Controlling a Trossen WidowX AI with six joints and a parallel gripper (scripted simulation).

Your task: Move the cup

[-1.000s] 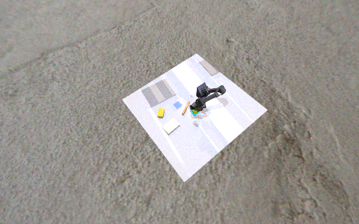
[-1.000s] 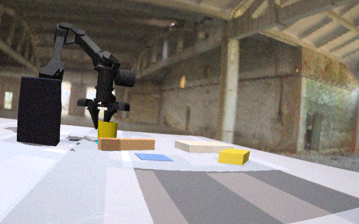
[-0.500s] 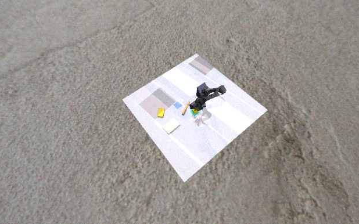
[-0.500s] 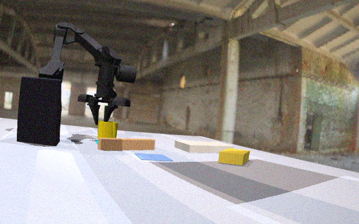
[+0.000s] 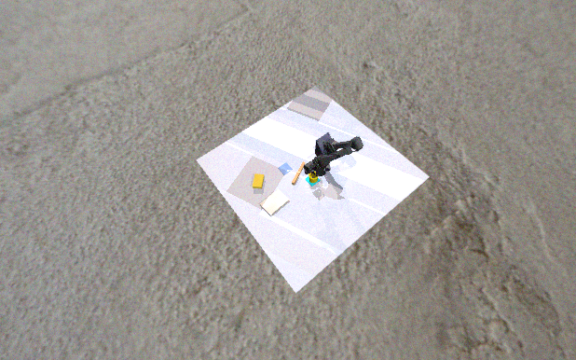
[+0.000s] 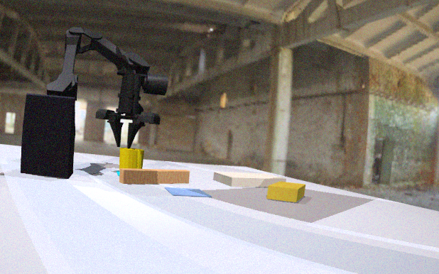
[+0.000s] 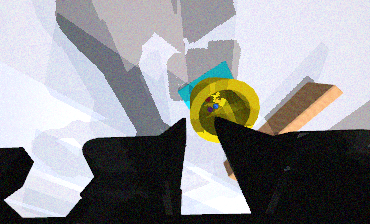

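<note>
My gripper tip is 20 mm short of the yellow cup and 40 mm above it. The rest, counted from my gripper tip: blue marble: 30 mm ahead, 20 mm to the right, 60 mm below; wooden bar: 100 mm ahead, 110 mm to the right, 70 mm below; cyan pad: 30 mm ahead, 10 mm to the right, 80 mm below.
</note>
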